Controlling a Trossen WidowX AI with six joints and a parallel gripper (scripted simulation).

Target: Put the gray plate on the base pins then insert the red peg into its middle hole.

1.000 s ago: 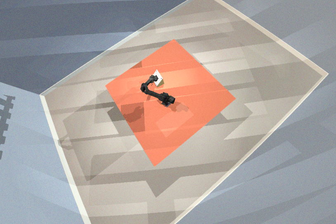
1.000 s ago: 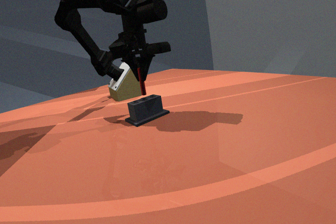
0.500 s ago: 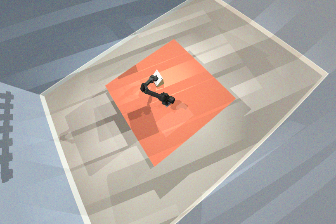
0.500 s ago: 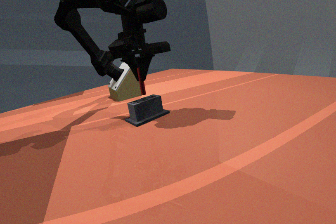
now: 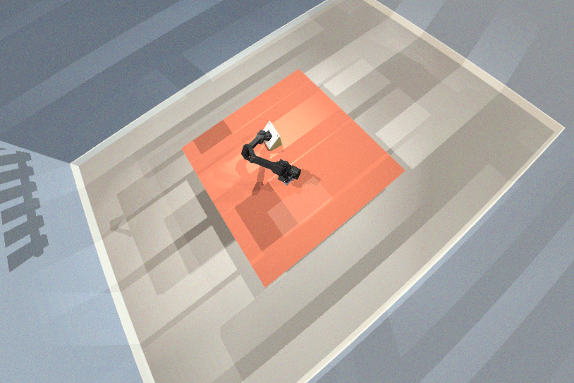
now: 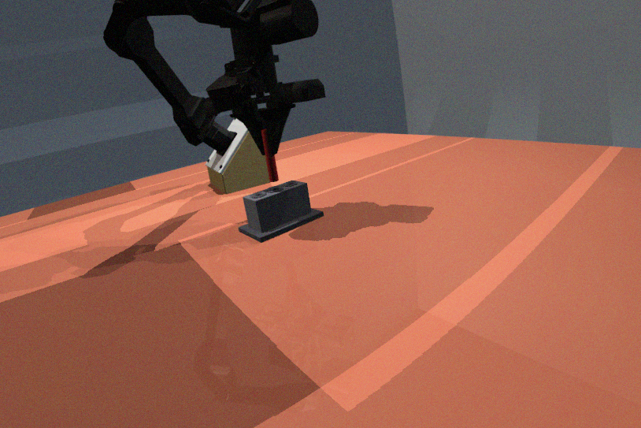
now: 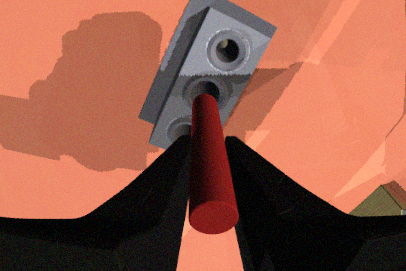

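My gripper tip is now right at the red peg. The rest, counted from my gripper tip: dark base (11 cm below); gray plate (7 cm below).
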